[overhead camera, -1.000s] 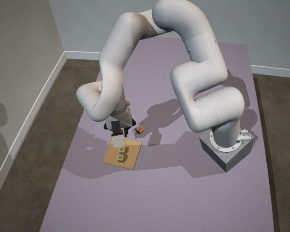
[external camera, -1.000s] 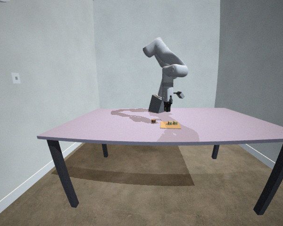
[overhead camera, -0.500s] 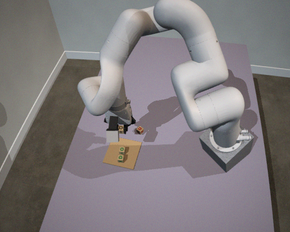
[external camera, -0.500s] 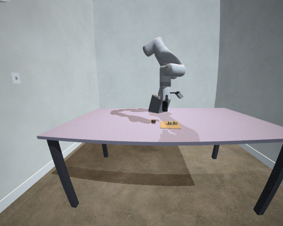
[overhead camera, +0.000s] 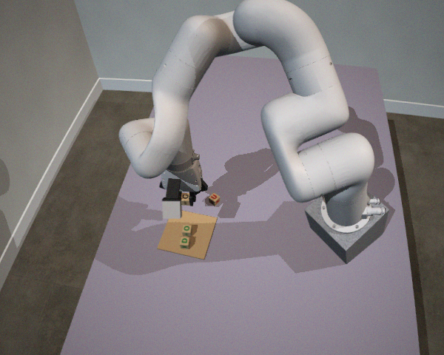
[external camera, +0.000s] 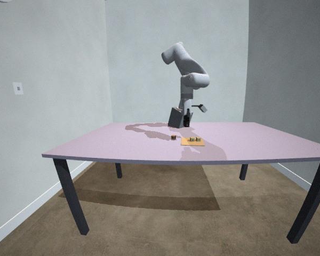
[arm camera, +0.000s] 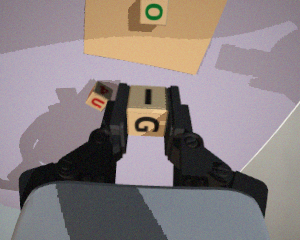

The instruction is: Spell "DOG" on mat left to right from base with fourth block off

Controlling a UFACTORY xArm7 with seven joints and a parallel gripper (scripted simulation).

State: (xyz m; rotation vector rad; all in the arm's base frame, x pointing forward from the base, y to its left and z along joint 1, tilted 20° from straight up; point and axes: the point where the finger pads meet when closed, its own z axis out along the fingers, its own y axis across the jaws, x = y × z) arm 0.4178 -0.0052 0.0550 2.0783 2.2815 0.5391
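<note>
Right now my hand is 110 mm above the O block and 40 mm to the right of it. Round my hand: G block (10 mm below); mat (120 mm below, 40 mm to the left); D block (110 mm below, 80 mm to the left, 10 mm behind).
</note>
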